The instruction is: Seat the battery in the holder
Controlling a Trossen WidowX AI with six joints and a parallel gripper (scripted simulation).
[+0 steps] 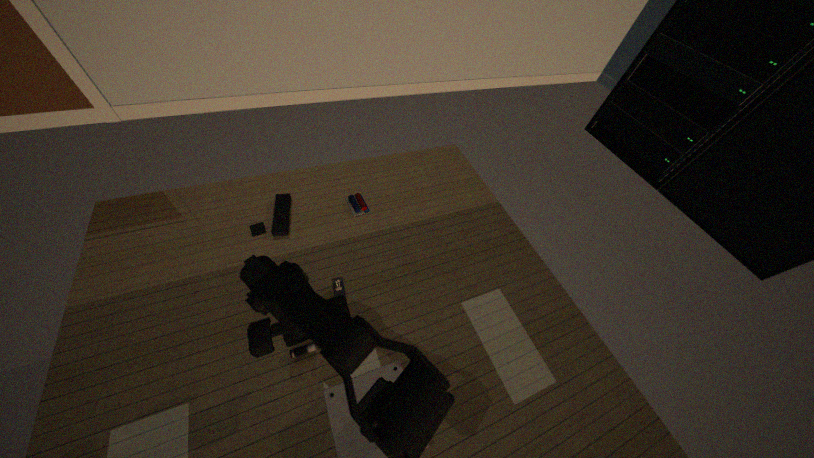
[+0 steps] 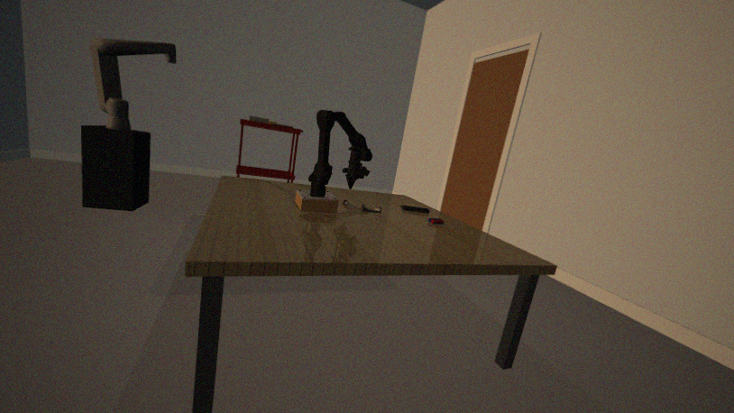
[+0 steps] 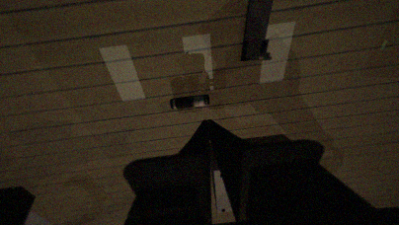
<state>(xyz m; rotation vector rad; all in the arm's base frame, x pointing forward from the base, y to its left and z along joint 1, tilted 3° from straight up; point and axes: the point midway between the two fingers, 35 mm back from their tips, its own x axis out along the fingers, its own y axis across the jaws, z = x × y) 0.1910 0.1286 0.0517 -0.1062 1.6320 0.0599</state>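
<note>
Right now the battery is 8 cm below my gripper tip and 2 cm to the left of it. From my gripper tip the other things lie so: long black bar: 43 cm ahead, 8 cm below, 6 cm to the left.
</note>
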